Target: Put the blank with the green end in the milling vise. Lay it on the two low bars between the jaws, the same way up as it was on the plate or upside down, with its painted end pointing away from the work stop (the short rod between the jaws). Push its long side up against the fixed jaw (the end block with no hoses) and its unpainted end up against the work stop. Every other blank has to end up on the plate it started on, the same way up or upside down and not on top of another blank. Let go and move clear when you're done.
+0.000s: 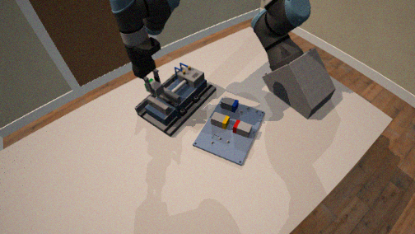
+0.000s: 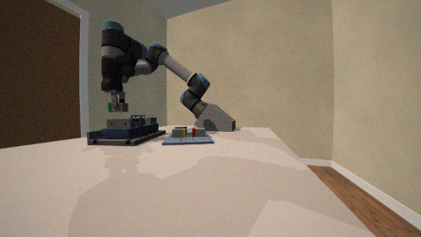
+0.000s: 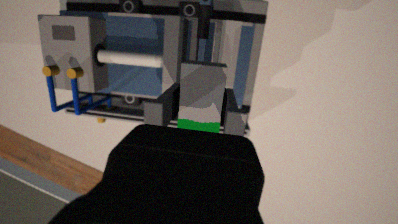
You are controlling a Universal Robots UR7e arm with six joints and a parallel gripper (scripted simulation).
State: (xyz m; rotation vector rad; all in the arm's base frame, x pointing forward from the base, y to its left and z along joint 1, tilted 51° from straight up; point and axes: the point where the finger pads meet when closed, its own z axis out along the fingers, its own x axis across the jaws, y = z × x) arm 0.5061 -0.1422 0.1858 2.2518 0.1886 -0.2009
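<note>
The fixed jaw lies 2 cm ahead of my hand, 3 cm to the left of it and 8 cm below it. Also, from my hand: green-end blank (2 cm below); yellow-ended blank (13 cm behind, 21 cm to the left, 14 cm below); dark work stop rod (2 cm behind, 7 cm to the left, 7 cm below).
</note>
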